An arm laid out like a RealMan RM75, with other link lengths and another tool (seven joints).
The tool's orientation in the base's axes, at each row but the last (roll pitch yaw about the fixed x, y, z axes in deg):
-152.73, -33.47, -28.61
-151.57, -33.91, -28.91
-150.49, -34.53, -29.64
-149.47, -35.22, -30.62
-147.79, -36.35, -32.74
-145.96, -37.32, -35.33
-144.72, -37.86, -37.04
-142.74, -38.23, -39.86
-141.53, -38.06, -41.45
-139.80, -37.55, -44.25
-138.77, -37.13, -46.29
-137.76, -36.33, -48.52
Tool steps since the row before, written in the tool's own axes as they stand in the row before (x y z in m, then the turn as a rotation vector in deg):
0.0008, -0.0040, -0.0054, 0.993, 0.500, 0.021
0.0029, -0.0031, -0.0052, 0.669, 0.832, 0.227
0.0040, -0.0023, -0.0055, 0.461, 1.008, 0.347
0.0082, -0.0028, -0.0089, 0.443, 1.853, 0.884
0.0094, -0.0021, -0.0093, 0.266, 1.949, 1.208
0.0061, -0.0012, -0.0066, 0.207, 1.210, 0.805
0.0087, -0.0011, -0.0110, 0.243, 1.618, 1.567
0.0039, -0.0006, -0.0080, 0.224, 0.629, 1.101
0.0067, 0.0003, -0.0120, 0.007, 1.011, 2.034
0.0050, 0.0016, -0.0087, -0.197, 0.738, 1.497
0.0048, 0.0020, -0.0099, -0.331, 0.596, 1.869
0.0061, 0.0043, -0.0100, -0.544, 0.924, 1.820
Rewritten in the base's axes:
-0.0021, 0.0024, 0.0060, 0.639, -0.844, 0.341
-0.0007, 0.0007, 0.0066, 0.475, -0.975, -0.121
-0.0004, -0.0006, 0.0071, 0.374, -1.026, -0.397
0.0002, -0.0026, 0.0122, 0.572, -1.672, -1.136
0.0002, -0.0039, 0.0128, 0.664, -1.622, -1.502
-0.0006, -0.0029, 0.0086, 0.480, -1.017, -0.944
-0.0025, -0.0049, 0.0129, 0.987, -1.266, -1.599
-0.0036, -0.0026, 0.0077, 0.839, -0.484, -0.849
-0.0054, -0.0055, 0.0114, 1.344, -0.555, -1.745
-0.0044, -0.0053, 0.0075, 0.876, -0.291, -1.404
-0.0057, -0.0056, 0.0078, 1.134, -0.052, -1.634
-0.0059, -0.0082, 0.0072, 0.886, -0.188, -1.908

